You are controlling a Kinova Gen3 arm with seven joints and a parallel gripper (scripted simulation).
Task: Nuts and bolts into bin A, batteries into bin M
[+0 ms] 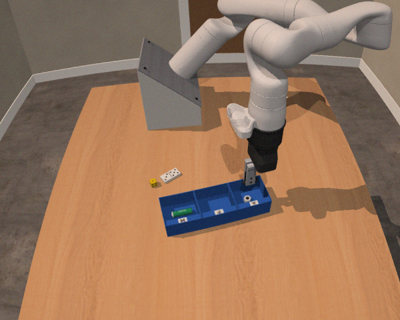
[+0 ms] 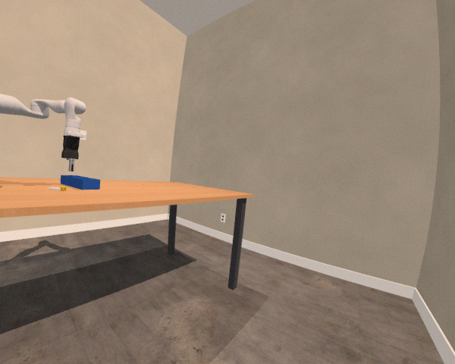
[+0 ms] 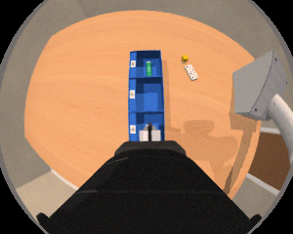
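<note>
The silver nut is 8 cm below my hand. Round my hand: green battery: 2 cm ahead, 16 cm to the right, 8 cm below; black bolt: 1 cm to the left, 1 cm below; blue three-compartment bin: 2 cm ahead, 8 cm to the right, 7 cm below.
</note>
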